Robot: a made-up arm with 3 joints. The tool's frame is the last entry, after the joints. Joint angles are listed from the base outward.
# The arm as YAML. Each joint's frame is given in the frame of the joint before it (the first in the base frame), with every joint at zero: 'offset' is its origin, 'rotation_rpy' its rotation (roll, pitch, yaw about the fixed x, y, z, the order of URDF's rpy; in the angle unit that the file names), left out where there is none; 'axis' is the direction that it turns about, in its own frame. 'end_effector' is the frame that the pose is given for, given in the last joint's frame.
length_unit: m
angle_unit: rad
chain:
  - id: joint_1
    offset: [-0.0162, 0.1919, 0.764]
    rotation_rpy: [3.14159, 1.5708, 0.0]
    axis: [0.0, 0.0, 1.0]
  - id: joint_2
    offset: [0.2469, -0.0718, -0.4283]
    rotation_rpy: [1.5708, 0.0, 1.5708]
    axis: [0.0, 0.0, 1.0]
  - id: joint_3
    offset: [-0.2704, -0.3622, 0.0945]
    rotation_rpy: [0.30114, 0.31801, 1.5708]
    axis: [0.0, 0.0, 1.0]
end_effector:
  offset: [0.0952, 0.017, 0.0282]
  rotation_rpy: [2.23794, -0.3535, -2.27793]
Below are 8 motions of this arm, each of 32 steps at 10 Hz.
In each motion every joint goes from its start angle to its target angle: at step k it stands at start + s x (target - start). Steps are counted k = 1, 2, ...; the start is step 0. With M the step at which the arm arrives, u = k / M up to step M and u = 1 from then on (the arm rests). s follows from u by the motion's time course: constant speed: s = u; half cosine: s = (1 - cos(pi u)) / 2; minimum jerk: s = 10 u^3 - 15 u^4 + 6 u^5.
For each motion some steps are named. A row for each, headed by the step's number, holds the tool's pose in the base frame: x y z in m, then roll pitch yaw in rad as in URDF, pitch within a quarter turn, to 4 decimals.
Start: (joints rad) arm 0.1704 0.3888 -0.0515
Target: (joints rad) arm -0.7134 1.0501 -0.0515
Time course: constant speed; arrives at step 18
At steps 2, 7, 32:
2: 0.7682 0.3668 0.4101 -1.3785 0.2590 -1.3868
7: 0.7856 0.3814 0.4516 -1.3637 0.5032 -1.5661
32: 0.7795 0.4003 0.4942 -1.8199 0.9532 -2.2599

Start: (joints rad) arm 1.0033 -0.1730 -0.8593
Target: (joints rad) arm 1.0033 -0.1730 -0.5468
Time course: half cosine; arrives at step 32
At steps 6, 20, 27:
6: 0.6589 0.0907 0.3156 -2.3794 0.3348 -0.5592
20: 0.6458 0.0964 0.3041 -2.3191 0.1582 -0.5821
27: 0.6411 0.0987 0.2987 -2.2936 0.0861 -0.5944

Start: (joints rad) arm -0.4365 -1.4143 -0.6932
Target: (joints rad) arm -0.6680 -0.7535 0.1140
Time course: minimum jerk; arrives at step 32
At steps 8, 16, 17, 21, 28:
8: 0.2556 0.6860 0.6429 -1.0653 0.1712 1.0460
16: 0.3130 0.7267 0.7014 -0.8488 0.1795 0.5387
17: 0.3225 0.7324 0.7103 -0.8187 0.1941 0.4651
21: 0.3606 0.7520 0.7439 -0.7218 0.2750 0.1971
28: 0.4032 0.7680 0.7764 -0.6594 0.3880 -0.0596

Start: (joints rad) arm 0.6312 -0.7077 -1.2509
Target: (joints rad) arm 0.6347 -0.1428 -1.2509
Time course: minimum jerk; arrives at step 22
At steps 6, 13, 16, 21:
6: 0.5608 0.3255 0.2591 -2.0233 1.1349 0.1861
13: 0.6540 0.2763 0.2942 -2.0461 0.9561 -0.0793
16: 0.6839 0.2521 0.3118 -2.0336 0.8882 -0.1624
21: 0.7009 0.2356 0.3238 -2.0220 0.8459 -0.2118

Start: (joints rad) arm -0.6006 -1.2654 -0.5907
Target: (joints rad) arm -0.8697 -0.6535 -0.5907
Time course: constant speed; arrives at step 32
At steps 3, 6, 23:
3: 0.2988 0.7142 0.7364 -0.9094 0.0711 0.9279
6: 0.3182 0.7194 0.7531 -0.8668 0.0724 0.8849
23: 0.4321 0.7241 0.8370 -0.6144 0.1271 0.6648

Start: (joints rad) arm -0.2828 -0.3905 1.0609
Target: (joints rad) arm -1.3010 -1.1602 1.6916
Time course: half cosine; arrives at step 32
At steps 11, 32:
11: 0.4877 0.8632 0.7207 -0.9747 0.4876 -1.4550
32: 0.2394 0.7266 1.1897 -0.2587 1.1545 -0.9648

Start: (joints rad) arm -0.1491 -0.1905 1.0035
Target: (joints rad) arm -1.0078 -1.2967 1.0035
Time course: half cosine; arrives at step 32
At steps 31, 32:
31: 0.1627 0.7626 0.9532 -0.2038 0.4513 -0.3463
32: 0.1617 0.7619 0.9539 -0.2008 0.4499 -0.3436

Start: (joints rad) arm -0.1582 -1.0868 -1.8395
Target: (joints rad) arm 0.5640 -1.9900 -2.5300
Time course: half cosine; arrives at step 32
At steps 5, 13, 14, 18, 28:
5: 0.4137 0.7119 0.4781 -0.8378 0.6767 2.2296
13: 0.3035 0.6428 0.3667 -0.5098 0.7520 2.9024
14: 0.2850 0.6265 0.3505 -0.4479 0.7407 3.0155
18: 0.2086 0.5451 0.2934 -0.2304 0.6246 -2.8447
28: 0.0726 0.3399 0.2479 -0.0793 0.2095 -2.2823

